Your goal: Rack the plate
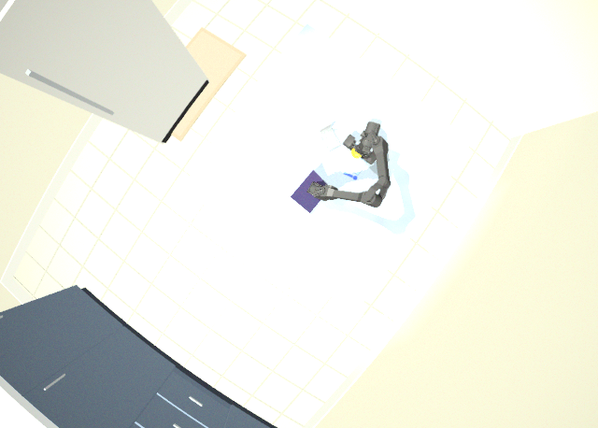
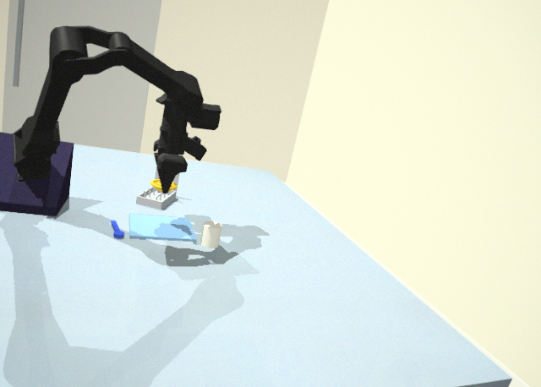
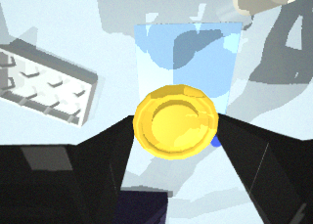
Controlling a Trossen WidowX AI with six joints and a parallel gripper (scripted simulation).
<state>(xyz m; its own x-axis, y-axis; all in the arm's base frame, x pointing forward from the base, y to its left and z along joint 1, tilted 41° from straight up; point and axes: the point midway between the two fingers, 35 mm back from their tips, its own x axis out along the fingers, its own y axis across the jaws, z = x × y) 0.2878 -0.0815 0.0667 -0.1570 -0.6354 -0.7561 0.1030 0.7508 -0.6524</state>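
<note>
My gripper tip is 20 mm short of the dish rack, 170 mm to the right of it and 70 mm above it. Also, from my gripper tip: blue spoon (100 mm behind, 50 mm to the right, 90 mm below); yellow plate (10 mm above); light blue mat (30 mm to the right, 90 mm below).
</note>
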